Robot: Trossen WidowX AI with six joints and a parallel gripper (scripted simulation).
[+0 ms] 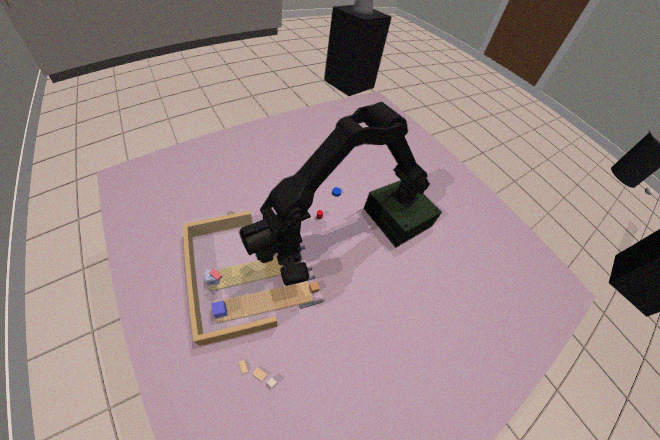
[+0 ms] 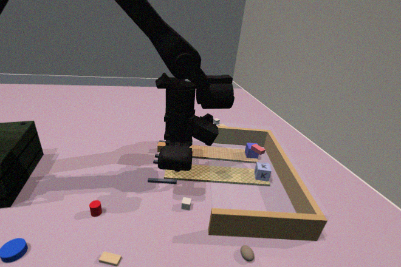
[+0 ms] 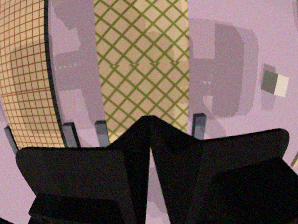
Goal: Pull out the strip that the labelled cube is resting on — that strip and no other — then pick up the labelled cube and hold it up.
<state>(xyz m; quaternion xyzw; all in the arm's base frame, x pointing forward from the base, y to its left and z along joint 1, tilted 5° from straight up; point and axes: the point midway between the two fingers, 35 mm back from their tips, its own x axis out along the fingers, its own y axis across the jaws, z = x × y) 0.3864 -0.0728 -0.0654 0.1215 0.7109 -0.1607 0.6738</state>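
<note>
Now: gripper tip 90 mm short of the yellow-green cross-hatched strip and 40 mm to the left of it. From my gripper tip the other things lie so: red cylinder 170 mm behind, 70 mm to the right, 10 mm above; then labelled cube 180 mm ahead, 80 mm to the right, 20 mm above; then orange block 10 mm behind, 100 mm to the left.
</note>
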